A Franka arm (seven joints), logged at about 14 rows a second.
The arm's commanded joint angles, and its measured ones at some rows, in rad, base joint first. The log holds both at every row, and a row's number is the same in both.
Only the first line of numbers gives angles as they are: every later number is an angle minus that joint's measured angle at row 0.
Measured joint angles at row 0: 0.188 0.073 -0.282 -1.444 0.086 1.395 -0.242
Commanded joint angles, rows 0 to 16: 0.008 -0.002 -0.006 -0.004 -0.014 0.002 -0.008; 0.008 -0.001 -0.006 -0.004 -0.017 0.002 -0.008; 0.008 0.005 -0.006 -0.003 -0.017 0.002 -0.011; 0.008 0.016 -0.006 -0.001 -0.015 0.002 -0.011; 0.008 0.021 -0.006 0.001 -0.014 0.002 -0.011; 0.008 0.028 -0.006 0.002 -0.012 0.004 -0.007; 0.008 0.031 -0.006 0.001 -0.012 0.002 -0.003; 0.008 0.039 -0.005 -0.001 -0.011 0.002 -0.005; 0.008 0.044 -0.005 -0.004 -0.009 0.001 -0.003; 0.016 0.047 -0.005 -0.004 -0.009 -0.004 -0.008; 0.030 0.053 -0.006 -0.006 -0.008 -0.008 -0.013; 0.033 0.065 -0.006 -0.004 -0.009 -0.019 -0.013; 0.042 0.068 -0.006 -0.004 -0.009 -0.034 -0.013; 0.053 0.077 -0.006 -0.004 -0.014 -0.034 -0.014; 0.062 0.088 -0.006 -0.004 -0.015 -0.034 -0.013; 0.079 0.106 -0.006 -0.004 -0.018 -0.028 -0.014; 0.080 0.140 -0.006 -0.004 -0.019 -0.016 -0.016
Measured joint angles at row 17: 0.058 0.095 0.002 -0.010 -0.006 -0.020 -0.002
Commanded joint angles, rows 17 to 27: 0.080 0.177 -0.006 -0.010 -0.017 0.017 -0.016; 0.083 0.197 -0.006 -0.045 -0.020 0.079 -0.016; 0.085 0.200 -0.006 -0.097 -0.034 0.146 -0.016; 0.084 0.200 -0.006 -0.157 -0.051 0.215 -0.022; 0.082 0.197 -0.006 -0.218 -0.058 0.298 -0.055; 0.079 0.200 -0.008 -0.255 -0.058 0.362 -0.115; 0.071 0.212 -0.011 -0.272 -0.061 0.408 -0.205; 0.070 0.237 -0.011 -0.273 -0.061 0.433 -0.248; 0.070 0.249 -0.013 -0.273 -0.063 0.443 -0.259; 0.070 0.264 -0.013 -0.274 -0.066 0.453 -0.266; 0.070 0.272 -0.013 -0.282 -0.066 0.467 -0.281
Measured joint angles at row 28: 0.068 0.265 -0.011 -0.272 -0.050 0.440 -0.241
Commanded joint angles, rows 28 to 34: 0.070 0.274 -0.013 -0.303 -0.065 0.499 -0.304; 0.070 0.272 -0.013 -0.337 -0.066 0.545 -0.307; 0.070 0.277 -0.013 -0.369 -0.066 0.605 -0.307; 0.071 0.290 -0.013 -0.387 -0.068 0.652 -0.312; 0.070 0.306 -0.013 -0.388 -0.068 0.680 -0.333; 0.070 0.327 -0.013 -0.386 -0.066 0.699 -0.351; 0.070 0.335 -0.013 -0.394 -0.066 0.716 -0.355
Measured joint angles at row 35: 0.068 0.317 -0.010 -0.385 -0.052 0.677 -0.326
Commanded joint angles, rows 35 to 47: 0.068 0.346 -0.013 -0.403 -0.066 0.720 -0.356; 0.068 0.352 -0.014 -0.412 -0.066 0.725 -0.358; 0.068 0.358 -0.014 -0.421 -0.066 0.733 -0.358; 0.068 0.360 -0.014 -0.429 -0.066 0.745 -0.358; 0.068 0.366 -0.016 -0.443 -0.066 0.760 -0.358; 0.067 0.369 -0.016 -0.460 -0.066 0.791 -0.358; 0.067 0.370 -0.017 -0.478 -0.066 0.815 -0.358; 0.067 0.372 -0.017 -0.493 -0.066 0.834 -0.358; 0.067 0.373 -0.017 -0.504 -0.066 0.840 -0.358; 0.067 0.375 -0.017 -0.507 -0.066 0.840 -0.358; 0.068 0.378 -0.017 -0.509 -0.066 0.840 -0.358; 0.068 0.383 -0.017 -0.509 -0.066 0.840 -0.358; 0.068 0.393 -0.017 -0.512 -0.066 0.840 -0.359
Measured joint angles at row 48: 0.068 0.388 -0.013 -0.498 -0.052 0.821 -0.345
